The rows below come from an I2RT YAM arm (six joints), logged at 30 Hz.
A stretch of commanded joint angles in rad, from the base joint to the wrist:
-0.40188, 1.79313, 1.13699, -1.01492, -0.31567, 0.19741
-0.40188, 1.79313, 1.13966, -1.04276, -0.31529, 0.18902
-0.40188, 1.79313, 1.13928, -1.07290, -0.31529, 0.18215
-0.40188, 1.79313, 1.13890, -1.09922, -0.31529, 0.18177
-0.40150, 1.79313, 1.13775, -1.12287, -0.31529, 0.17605
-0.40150, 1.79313, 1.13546, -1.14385, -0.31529, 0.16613
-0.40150, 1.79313, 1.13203, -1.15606, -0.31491, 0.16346
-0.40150, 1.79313, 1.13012, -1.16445, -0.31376, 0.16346
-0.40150, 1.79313, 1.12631, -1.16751, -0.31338, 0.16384
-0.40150, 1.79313, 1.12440, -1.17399, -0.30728, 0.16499
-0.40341, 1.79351, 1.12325, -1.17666, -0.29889, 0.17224
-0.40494, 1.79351, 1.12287, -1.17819, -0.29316, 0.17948
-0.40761, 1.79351, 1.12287, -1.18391, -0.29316, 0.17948
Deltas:
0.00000, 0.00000, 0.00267, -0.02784, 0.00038, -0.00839
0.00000, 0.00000, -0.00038, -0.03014, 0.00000, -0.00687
0.00000, 0.00000, -0.00038, -0.02632, 0.00000, -0.00038
0.00038, 0.00000, -0.00115, -0.02365, 0.00000, -0.00572
0.00000, 0.00000, -0.00229, -0.02098, 0.00000, -0.00992
0.00000, 0.00000, -0.00343, -0.01221, 0.00038, -0.00267
0.00000, 0.00000, -0.00191, -0.00839, 0.00115, 0.00000
0.00000, 0.00000, -0.00381, -0.00306, 0.00038, 0.00038
0.00000, 0.00000, -0.00191, -0.00648, 0.00610, 0.00115
-0.00191, 0.00038, -0.00115, -0.00267, 0.00839, 0.00725
-0.00153, 0.00000, -0.00038, -0.00153, 0.00573, 0.00724
-0.00267, 0.00000, 0.00000, -0.00572, 0.00000, 0.00000

